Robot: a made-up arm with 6 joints.
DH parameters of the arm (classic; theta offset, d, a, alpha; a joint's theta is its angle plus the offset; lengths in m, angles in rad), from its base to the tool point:
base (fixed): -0.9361 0 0.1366 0
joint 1: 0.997 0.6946 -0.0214 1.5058
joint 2: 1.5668 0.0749 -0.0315 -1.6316
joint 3: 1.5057 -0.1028 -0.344 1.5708
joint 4: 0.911 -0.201 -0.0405 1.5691
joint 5: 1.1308 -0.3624 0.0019 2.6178
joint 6: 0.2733 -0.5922 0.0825 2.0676
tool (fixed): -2.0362 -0.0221 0 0
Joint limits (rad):
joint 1: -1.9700..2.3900
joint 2: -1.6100..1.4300
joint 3: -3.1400..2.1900
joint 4: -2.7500..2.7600
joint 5: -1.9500..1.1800
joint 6: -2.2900..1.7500
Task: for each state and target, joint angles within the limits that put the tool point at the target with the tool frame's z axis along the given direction. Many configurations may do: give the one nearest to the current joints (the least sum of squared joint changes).
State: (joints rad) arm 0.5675 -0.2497 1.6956 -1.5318 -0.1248 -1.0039
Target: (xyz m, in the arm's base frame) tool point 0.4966 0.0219 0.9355 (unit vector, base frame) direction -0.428 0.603 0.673
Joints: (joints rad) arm 0.7707 -0.7690 1.1141 -1.9872 -0.8565 -0.5323
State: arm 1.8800 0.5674 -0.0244 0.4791 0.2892 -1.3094
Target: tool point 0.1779 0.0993 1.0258 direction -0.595 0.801 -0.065
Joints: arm 1.9312 0.9230 0.6059 1.0445 -0.1579 -1.7755
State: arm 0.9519 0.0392 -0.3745 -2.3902 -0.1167 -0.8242
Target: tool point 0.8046 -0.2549 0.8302 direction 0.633 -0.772 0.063
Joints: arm 1.4524 -0.1445 0.3486 -1.7291 0.3357 -0.7284
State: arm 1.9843 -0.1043 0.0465 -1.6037 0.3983 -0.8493
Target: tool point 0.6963 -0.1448 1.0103 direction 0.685 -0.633 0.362
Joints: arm 1.5081 -0.0473 0.5237 -1.6321 -0.0738 -0.9564
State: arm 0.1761 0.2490 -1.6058 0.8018 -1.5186 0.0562
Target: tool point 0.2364 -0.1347 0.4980 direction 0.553 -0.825 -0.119
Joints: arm 0.7291 0.1864 -1.6383 0.6296 -1.1054 -0.0531
